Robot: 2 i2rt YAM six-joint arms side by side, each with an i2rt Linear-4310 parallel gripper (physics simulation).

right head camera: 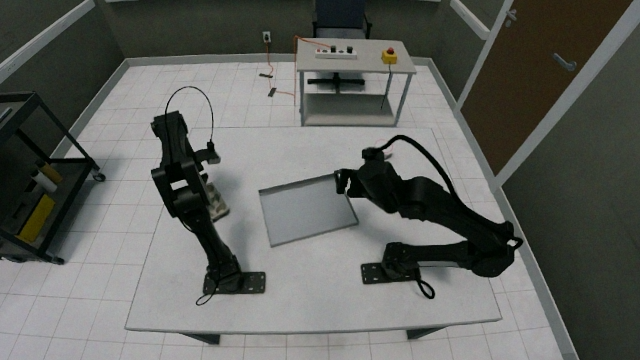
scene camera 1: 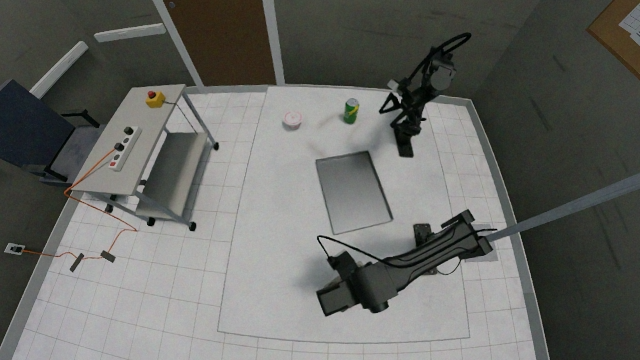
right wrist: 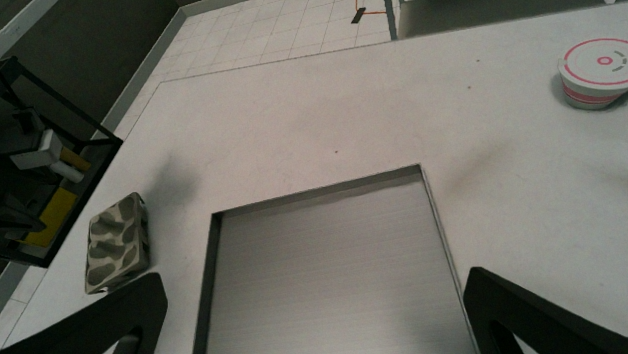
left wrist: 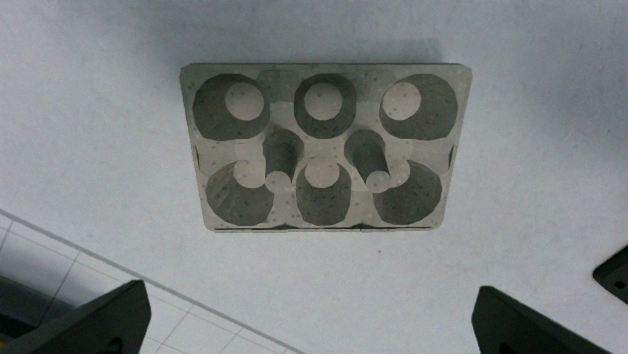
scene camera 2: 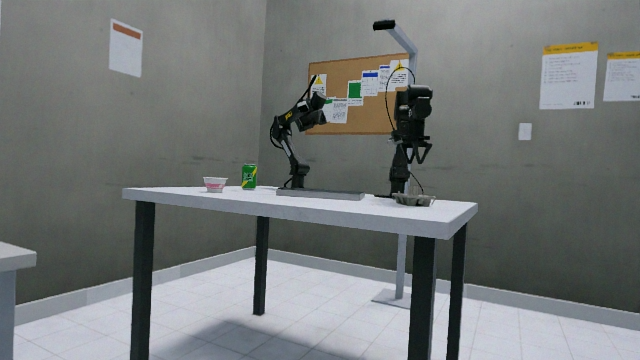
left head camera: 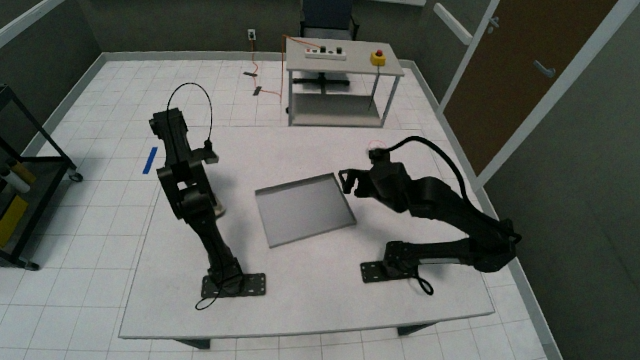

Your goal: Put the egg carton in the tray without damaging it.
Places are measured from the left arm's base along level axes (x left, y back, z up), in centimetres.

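Pixels of known places: left gripper, fingertip midpoint: (right wrist: 49, 203) (left wrist: 311, 298) (scene camera 2: 414, 164) (left head camera: 193, 181); right gripper, fingertip midpoint: (right head camera: 349, 173) (scene camera 1: 384, 119) (right wrist: 315, 285) (scene camera 2: 309, 127) (left head camera: 352, 173); left arm's base at its link origin: (right head camera: 234, 283) (left head camera: 234, 286); right arm's base at its link origin: (right head camera: 390, 272) (scene camera 1: 402, 140) (left head camera: 389, 270).
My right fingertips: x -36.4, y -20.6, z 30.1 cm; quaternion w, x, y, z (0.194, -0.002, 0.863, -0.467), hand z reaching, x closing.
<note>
For each thing: its top centre in the pictures, then the offset to it from my right fingertips.
- grey-brown egg carton at its top centre: (left wrist: 328, 182) (right wrist: 95, 231) (scene camera 2: 412, 186) (right head camera: 205, 196) dx +49.4, dy -9.3, dz -23.2 cm
- shallow grey metal tray at its top centre: (right wrist: 310, 270) (left head camera: 304, 205) (right head camera: 306, 205) (scene camera 1: 353, 188) (scene camera 2: 323, 190) dx +12.0, dy -7.2, dz -27.6 cm
- pink cup at its top centre: (right wrist: 604, 60) (scene camera 2: 215, 177) (right head camera: 384, 146) (left head camera: 377, 146) (scene camera 1: 293, 117) dx -22.4, dy -34.1, dz -24.4 cm
- green can at its top centre: (scene camera 2: 249, 164) (scene camera 1: 352, 101) dx -27.0, dy -6.5, dz -17.9 cm
The grey-brown egg carton (right head camera: 217, 204) (scene camera 2: 414, 200) (left wrist: 325, 147) (right wrist: 114, 245) lies on the table with its cups facing up, left of the tray in the right head camera. In scene camera 1 the left arm hides it. My left gripper (scene camera 2: 418, 161) (left wrist: 311, 298) is open and hangs above the carton with nothing between its fingers. The shallow grey metal tray (left head camera: 305, 210) (right head camera: 309, 210) (scene camera 1: 354, 192) (scene camera 2: 320, 194) (right wrist: 330, 260) lies empty mid-table. My right gripper (scene camera 1: 386, 111) (right wrist: 315, 285) is open and empty, raised near the tray's right side in the left head camera.
A white and pink cup (scene camera 1: 292, 120) (scene camera 2: 215, 184) (right wrist: 595, 72) and a green can (scene camera 1: 351, 111) (scene camera 2: 249, 176) stand on the table beyond the tray. The robot's bases (left head camera: 254, 284) (right head camera: 372, 273) sit at the table's near side. A dark cart (left head camera: 37, 160) stands on the floor at the left.
</note>
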